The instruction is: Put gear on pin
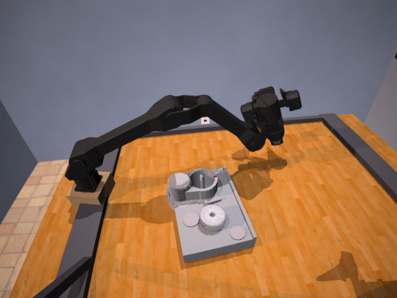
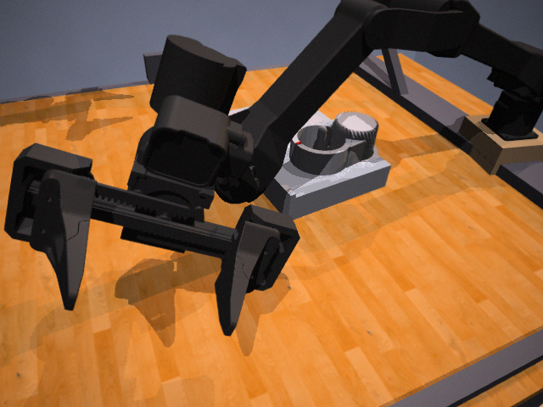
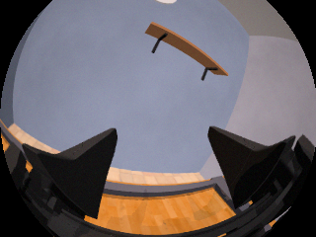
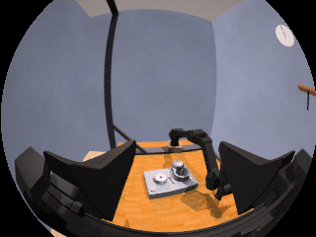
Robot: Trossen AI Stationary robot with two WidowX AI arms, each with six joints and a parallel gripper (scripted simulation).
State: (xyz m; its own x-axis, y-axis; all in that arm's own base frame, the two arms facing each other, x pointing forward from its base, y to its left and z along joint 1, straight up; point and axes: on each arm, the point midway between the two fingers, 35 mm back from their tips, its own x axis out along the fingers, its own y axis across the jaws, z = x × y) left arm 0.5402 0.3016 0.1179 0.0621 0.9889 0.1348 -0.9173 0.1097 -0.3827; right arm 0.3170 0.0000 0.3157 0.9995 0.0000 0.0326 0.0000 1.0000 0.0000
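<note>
Now: the loose gear 400 mm behind my left hand, 150 mm to the left of it and 120 mm below it.
</note>
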